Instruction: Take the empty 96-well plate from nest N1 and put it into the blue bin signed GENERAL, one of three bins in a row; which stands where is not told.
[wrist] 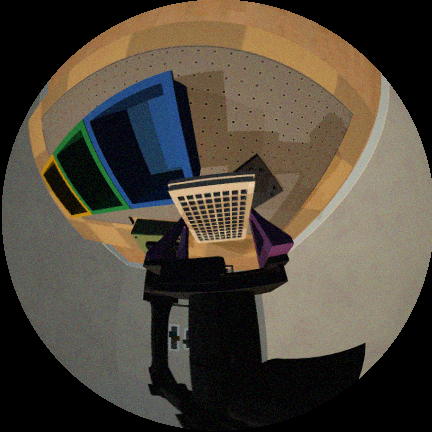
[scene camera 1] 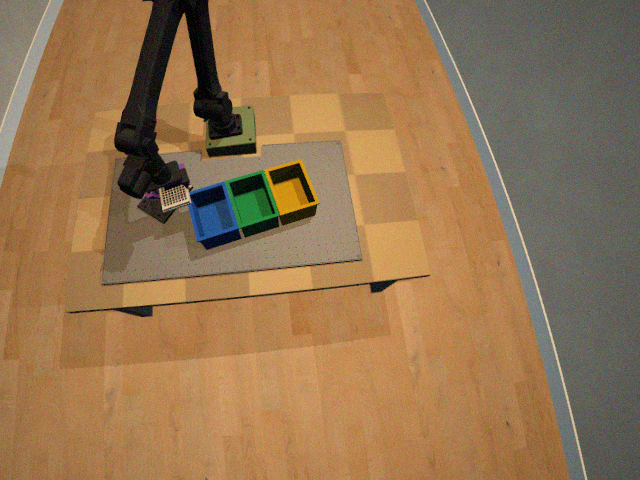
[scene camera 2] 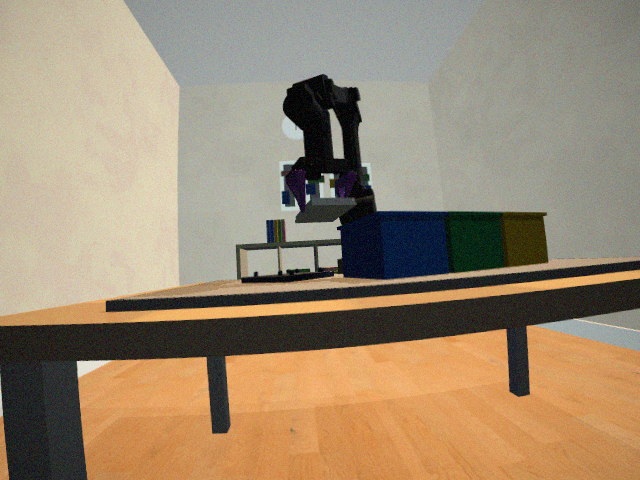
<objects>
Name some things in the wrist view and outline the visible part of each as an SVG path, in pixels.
The gripper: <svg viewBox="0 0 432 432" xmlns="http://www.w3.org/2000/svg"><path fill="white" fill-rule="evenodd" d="M252 207L250 207L248 219L259 268L226 272L225 262L221 256L188 258L188 226L182 216L145 253L143 267L155 273L152 290L172 297L188 299L188 347L190 358L195 362L208 365L214 361L214 355L230 355L231 364L234 367L253 362L261 355L254 295L270 292L288 281L284 265L289 261L287 252L292 247L293 241L290 235L263 218ZM181 232L176 255L172 253L172 247Z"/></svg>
A pale 96-well plate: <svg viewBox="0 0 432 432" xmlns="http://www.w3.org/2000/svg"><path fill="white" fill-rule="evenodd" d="M253 170L214 173L168 180L168 193L196 242L245 238L255 182Z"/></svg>
</objects>
